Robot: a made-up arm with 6 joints.
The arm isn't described. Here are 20 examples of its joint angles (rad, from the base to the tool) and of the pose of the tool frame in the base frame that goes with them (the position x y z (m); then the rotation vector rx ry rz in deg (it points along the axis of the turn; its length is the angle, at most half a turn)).
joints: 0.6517 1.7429 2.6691 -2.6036 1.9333 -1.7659
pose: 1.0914 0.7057 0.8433 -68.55 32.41 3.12
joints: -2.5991 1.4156 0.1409 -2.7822 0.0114 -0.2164
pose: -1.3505 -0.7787 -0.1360 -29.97 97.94 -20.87
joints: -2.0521 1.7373 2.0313 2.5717 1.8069 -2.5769
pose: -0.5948 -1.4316 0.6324 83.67 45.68 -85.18
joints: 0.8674 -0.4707 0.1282 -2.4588 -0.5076 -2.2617
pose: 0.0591 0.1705 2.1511 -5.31 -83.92 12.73
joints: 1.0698 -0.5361 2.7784 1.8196 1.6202 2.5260
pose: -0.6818 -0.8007 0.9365 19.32 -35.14 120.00
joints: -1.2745 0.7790 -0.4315 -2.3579 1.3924 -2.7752
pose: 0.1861 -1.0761 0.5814 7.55 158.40 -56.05
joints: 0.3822 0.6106 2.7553 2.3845 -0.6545 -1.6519
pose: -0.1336 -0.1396 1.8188 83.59 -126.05 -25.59
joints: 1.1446 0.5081 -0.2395 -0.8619 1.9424 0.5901
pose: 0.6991 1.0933 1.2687 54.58 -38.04 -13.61
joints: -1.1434 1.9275 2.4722 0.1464 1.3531 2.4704
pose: 0.5501 -1.2072 0.9791 105.67 47.83 100.45
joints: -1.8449 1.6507 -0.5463 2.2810 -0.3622 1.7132
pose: -0.2844 -0.7650 -0.5259 -52.04 40.84 67.11
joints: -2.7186 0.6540 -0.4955 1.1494 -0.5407 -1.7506
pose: -1.1892 -0.4046 0.5686 -63.17 18.40 95.70
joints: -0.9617 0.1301 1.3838 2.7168 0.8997 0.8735
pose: 0.2369 -0.2001 2.2892 163.71 -17.40 19.40
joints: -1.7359 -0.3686 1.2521 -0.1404 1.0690 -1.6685
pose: 0.0930 0.8614 2.1274 -3.94 -56.32 49.76
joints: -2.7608 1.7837 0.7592 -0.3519 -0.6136 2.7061
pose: -1.4843 -0.5814 -0.3716 22.28 77.96 -67.69
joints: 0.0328 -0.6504 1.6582 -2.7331 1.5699 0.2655
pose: -1.0384 -0.1308 1.6970 -146.33 -14.18 -64.96
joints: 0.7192 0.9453 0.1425 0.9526 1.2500 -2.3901
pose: 1.1771 1.2380 0.8671 80.62 119.81 37.31
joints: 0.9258 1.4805 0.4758 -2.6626 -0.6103 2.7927
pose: 1.0577 1.5388 0.0658 11.77 43.66 33.94
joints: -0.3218 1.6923 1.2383 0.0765 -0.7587 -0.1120
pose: 1.7760 -0.5950 0.1287 30.13 67.44 -63.57
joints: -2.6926 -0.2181 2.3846 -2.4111 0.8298 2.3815
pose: 0.8259 0.5183 1.7394 -87.36 -115.55 -64.03
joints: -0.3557 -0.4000 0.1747 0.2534 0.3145 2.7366
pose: 0.2061 -0.0929 2.1898 -137.21 -37.72 -74.05
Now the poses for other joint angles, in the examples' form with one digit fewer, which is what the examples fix.
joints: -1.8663 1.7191 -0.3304 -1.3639 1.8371 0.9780
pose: -0.520 -0.923 -0.355 27.4 -59.2 142.3
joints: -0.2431 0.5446 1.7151 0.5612 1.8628 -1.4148
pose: 0.367 0.019 2.047 -4.4 -59.5 102.9
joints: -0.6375 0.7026 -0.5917 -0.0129 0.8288 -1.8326
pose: 1.102 -0.837 0.598 149.9 -6.1 -61.1
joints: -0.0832 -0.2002 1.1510 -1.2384 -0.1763 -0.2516
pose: -0.215 0.053 2.394 96.9 -17.8 56.4
